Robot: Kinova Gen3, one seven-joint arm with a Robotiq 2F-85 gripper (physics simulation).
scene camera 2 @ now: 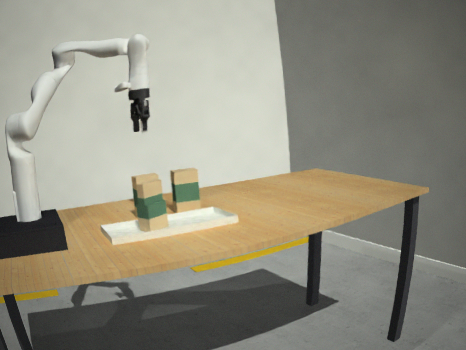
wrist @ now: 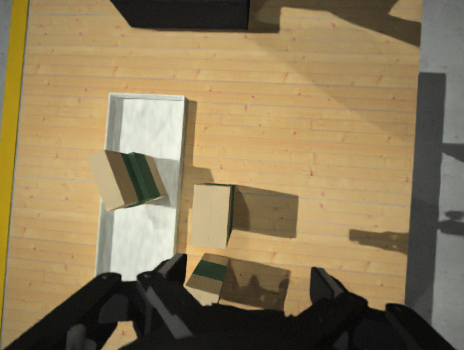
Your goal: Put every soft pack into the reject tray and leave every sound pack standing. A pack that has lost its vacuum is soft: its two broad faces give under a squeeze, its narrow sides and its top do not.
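Places are measured from the arm's base along level axes (x ahead, y right, z down), in millimetres.
Pixels of known places: gripper, fingertip midpoint: (scene camera 2: 140,131) (wrist: 246,274); arm's base, link origin: (scene camera 2: 29,218).
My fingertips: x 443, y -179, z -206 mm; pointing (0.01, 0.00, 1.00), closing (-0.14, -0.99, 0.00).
Ahead of a thing's pixels: the offset from my fingertips to its middle. Level surfaces: height alone.
One tan pack with a green band @[dy +203, dx -21, dz +206 mm] (scene camera 2: 151,190) (wrist: 120,180) stands in the white reject tray @[dy +210, dx +16, dz +268 mm] (scene camera 2: 195,226) (wrist: 150,120), turned at an angle, its middle stepped. A second pack @[dy +53, dx -5, dz +209 mm] (scene camera 2: 145,177) (wrist: 210,215) stands upright on the table beside the tray, partly hidden behind the first in the scene view. A third pack @[dy +43, dx +132, dz +209 mm] (scene camera 2: 186,191) (wrist: 207,272) stands upright on the table behind the tray, farther from the robot base; the gripper partly covers it in the wrist view. My gripper (scene camera 2: 139,131) (wrist: 246,274) is open and empty, high above the packs.
The wooden table @[dz +279 mm] (scene camera 2: 280,200) (wrist: 300,90) carries the tray and packs. The black robot base (scene camera 2: 35,235) (wrist: 190,12) stands at the table's left end in the scene view. The two packs on the table stand near each other, a gap between them.
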